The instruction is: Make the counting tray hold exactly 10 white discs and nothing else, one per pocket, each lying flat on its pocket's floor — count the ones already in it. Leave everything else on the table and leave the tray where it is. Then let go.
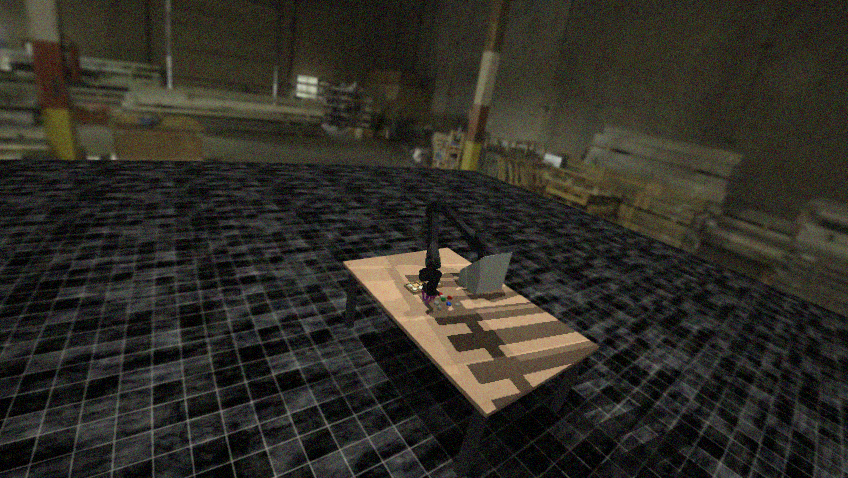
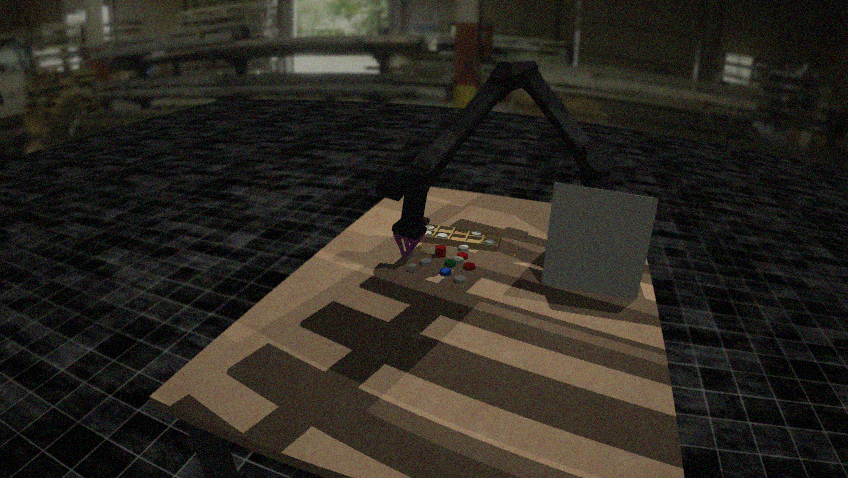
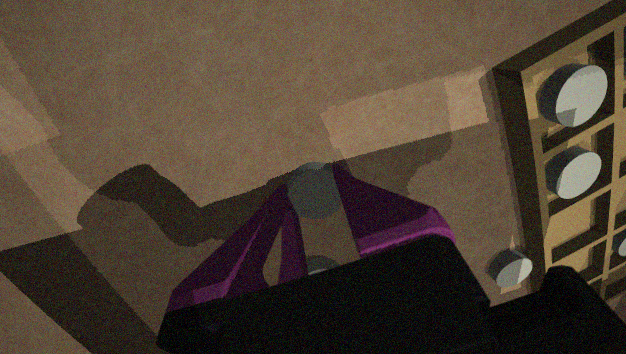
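Observation:
My gripper [image 1: 428, 305] [image 2: 407, 255] [image 3: 312, 183] points down beside the tray, its purple fingers closed on a white disc [image 3: 315, 192] that looks grey in shadow. How high the disc is above the table is hard to tell. The wooden counting tray [image 2: 460, 237] [image 3: 520, 150] has white discs in several pockets, among them one disc [image 3: 581, 95] in the near corner pocket and another disc [image 3: 579, 172] in the pocket beside it. Other pockets are hidden or cut off. Loose white discs lie on the table, including one disc [image 3: 512, 269] close to the tray's side and another disc [image 2: 425, 261].
A red block [image 2: 440, 251], red discs [image 2: 462, 255] [image 2: 469, 266], a green disc [image 2: 450, 262] and a blue disc [image 2: 445, 271] lie among the loose white discs in front of the tray. A tall grey panel [image 1: 489, 273] [image 2: 596, 237] stands on the table to the right.

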